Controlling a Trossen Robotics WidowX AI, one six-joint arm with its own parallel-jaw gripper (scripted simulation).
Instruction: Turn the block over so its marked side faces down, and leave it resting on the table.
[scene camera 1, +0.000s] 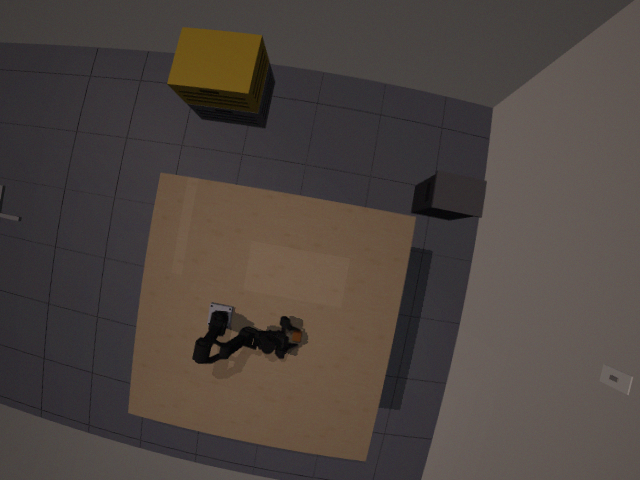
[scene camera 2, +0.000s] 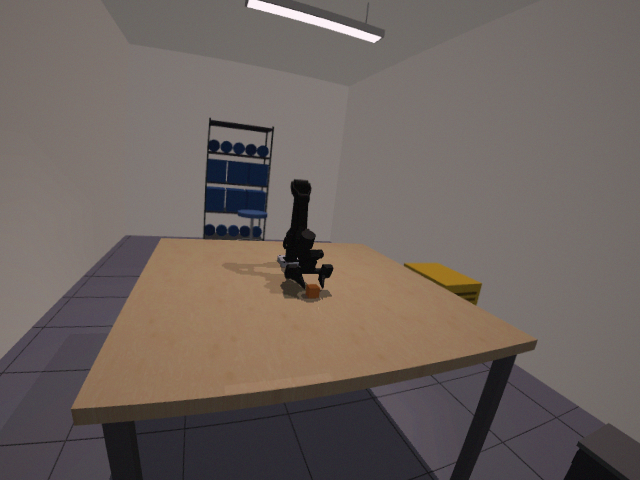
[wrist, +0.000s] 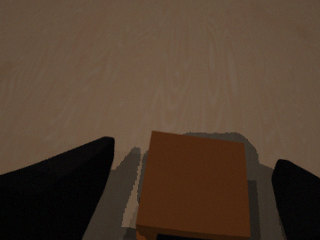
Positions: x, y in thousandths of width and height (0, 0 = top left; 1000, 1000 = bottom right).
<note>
My gripper (scene camera 2: 491, 601) is open, holding nothing. Further things: a block (wrist: 592, 752).
My gripper shows as well in the wrist view (wrist: 614, 665).
</note>
